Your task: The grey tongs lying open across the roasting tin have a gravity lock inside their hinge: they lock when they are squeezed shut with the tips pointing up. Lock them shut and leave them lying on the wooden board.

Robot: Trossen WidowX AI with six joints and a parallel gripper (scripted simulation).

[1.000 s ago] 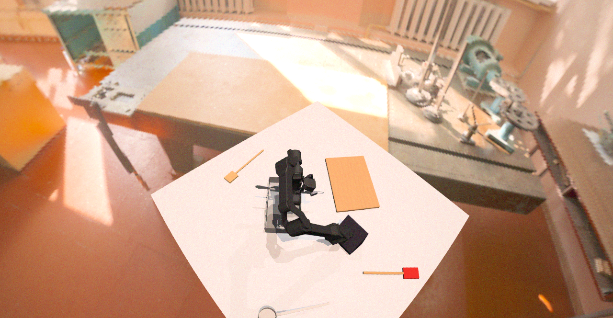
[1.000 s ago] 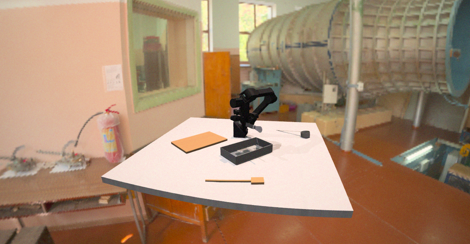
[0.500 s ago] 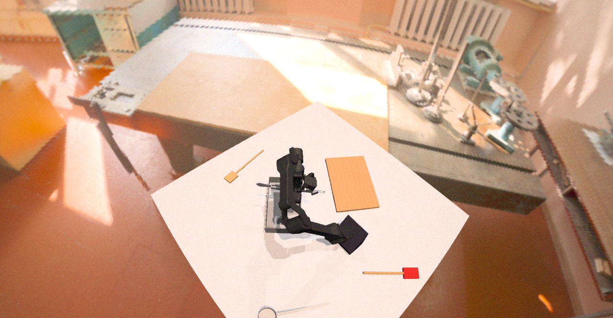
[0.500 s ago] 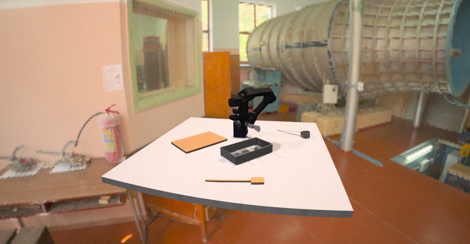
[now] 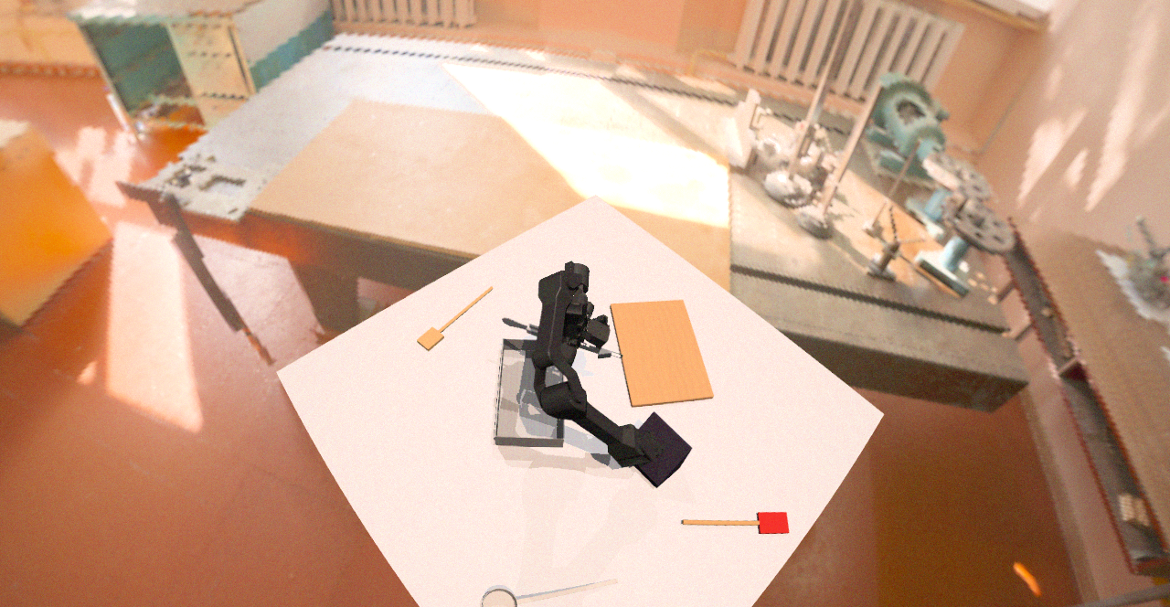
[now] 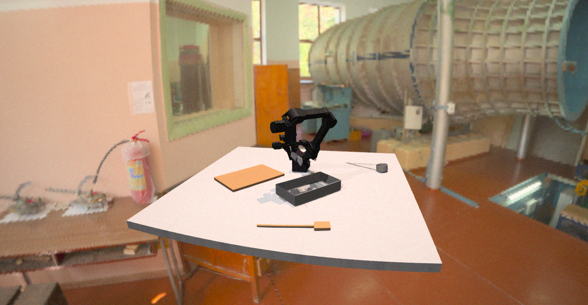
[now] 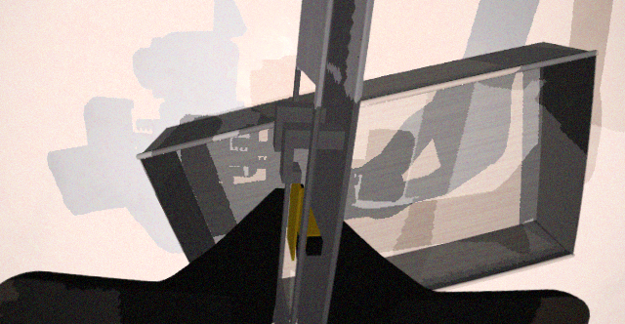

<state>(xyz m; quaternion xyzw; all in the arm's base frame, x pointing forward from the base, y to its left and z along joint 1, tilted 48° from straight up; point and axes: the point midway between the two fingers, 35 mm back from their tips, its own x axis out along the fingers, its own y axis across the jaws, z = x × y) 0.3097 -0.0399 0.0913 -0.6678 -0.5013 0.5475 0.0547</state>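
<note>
My gripper tip is now 60 mm past the wooden board, 300 mm to the left of it and 150 mm above it. From my gripper tip the other things lie so: yellow piece: 20 mm behind, 10 mm to the right, 40 mm above; roasting tin: 10 mm ahead, 100 mm to the left, 130 mm below.
</note>
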